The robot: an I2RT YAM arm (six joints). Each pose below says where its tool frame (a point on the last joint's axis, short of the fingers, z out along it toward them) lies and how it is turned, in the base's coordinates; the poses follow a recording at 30 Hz.
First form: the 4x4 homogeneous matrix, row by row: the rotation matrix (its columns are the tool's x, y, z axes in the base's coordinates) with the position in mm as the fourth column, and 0 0 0 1 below. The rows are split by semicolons.
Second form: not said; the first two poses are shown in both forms.
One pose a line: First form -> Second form
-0.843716 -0.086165 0.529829 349.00; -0.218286 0.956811 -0.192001 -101.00; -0.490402 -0.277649 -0.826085 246.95; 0 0 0 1 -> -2.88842 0.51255 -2.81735 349.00 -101.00 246.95
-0.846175 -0.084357 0.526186 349.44; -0.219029 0.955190 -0.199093 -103.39; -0.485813 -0.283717 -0.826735 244.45; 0 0 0 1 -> -2.88831 0.50729 -2.81101 349.44 -103.39 244.45
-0.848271 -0.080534 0.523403 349.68; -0.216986 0.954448 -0.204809 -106.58; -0.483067 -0.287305 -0.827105 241.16; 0 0 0 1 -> -2.89116 0.50415 -2.80727 349.68 -106.58 241.16
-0.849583 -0.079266 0.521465 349.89; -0.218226 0.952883 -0.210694 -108.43; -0.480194 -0.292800 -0.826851 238.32; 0 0 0 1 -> -2.89017 0.50088 -2.80126 349.89 -108.43 238.32
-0.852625 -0.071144 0.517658 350.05; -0.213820 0.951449 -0.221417 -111.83; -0.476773 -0.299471 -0.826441 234.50; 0 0 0 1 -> -2.89588 0.49698 -2.79395 350.05 -111.83 234.50
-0.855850 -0.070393 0.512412 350.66; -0.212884 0.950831 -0.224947 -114.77; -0.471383 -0.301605 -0.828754 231.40; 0 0 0 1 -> -2.89780 0.49086 -2.79257 350.66 -114.77 231.40
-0.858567 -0.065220 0.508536 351.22; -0.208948 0.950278 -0.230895 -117.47; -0.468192 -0.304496 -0.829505 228.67; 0 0 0 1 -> -2.90287 0.48724 -2.78978 351.22 -117.47 228.67
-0.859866 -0.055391 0.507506 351.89; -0.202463 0.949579 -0.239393 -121.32; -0.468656 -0.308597 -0.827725 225.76; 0 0 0 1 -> -2.91035 0.48777 -2.78473 351.89 -121.32 225.76
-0.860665 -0.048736 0.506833 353.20; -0.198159 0.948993 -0.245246 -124.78; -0.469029 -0.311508 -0.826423 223.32; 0 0 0 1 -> -2.91530 0.48819 -2.78113 353.20 -124.78 223.32
